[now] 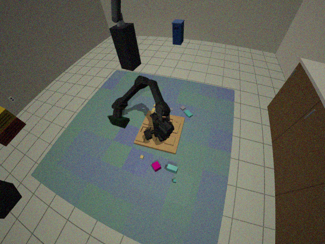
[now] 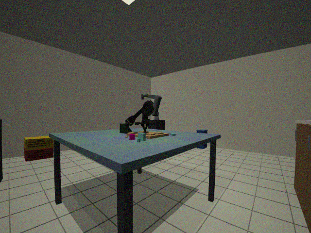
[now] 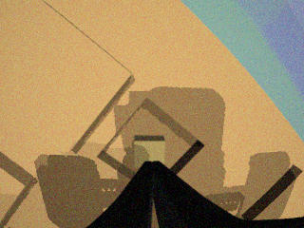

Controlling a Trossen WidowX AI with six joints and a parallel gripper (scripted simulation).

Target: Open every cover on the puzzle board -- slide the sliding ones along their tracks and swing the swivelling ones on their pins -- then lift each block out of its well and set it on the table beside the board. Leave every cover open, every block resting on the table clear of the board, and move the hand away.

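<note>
My gripper tip is now 4 cm to the right of the tan puzzle board, 3 cm past it and 2 cm above it. The rest, counted from my gripper tip: cyan block (17 cm ahead, 16 cm to the right, 1 cm below); then oblong orange block (21 cm to the left, 18 cm behind, 3 cm below); then magenta block (19 cm to the right, 7 cm ahead, 2 cm below).
</note>
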